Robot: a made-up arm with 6 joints.
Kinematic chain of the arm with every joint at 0, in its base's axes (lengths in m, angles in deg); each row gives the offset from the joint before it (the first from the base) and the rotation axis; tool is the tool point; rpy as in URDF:
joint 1: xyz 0 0 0.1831 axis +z
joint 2: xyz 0 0 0 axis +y
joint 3: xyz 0.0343 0 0.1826 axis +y
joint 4: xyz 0.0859 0 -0.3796 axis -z
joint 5: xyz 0 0 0 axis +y
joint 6: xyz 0.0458 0 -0.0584 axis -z
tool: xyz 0 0 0 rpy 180 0 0
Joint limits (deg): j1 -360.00..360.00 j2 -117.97..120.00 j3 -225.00..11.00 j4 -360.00..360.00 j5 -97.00..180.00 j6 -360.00..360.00
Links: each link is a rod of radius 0.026 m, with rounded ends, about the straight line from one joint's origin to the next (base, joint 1, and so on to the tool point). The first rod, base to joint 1, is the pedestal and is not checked.
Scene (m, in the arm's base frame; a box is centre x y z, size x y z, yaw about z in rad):
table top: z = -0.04
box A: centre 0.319 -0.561 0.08 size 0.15 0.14 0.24 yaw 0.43
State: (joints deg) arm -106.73 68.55 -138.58 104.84 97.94 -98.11
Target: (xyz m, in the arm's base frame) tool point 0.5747 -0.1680 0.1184
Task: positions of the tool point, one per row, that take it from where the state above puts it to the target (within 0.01 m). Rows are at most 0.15 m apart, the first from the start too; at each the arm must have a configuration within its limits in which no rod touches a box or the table.
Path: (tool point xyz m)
1: 0.0104 -0.6109 0.2078
2: 0.1354 -0.5921 0.2435
3: 0.2524 -0.5461 0.2789
4: 0.3552 -0.4756 0.3137
5: 0.4548 -0.3952 0.2487
6: 0.5301 -0.2899 0.1833
7: 0.5747 -0.1680 0.1184

